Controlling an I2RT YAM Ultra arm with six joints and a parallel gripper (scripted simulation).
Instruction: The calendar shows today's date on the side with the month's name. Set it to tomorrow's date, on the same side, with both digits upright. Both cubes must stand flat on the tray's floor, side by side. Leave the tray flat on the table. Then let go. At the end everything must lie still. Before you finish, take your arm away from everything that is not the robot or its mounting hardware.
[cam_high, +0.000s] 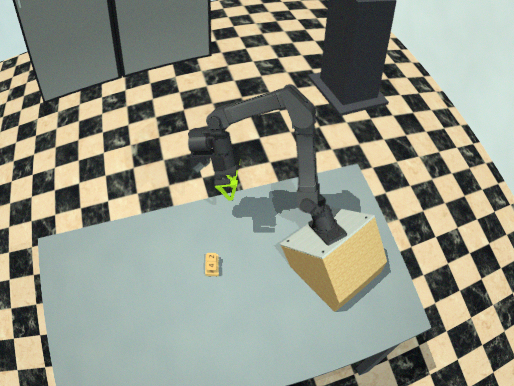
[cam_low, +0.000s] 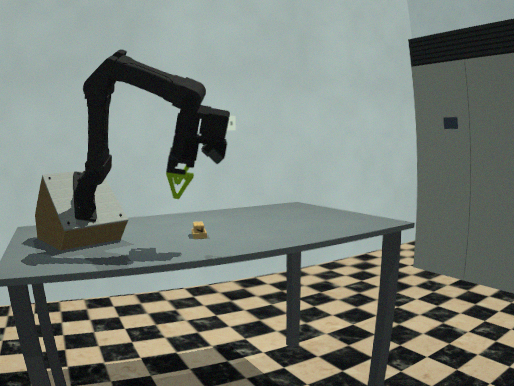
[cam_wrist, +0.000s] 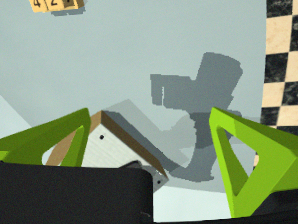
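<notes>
Right now my hand is 160 mm above the tan tray, 150 mm to the right of it and 130 mm short of it.
</notes>
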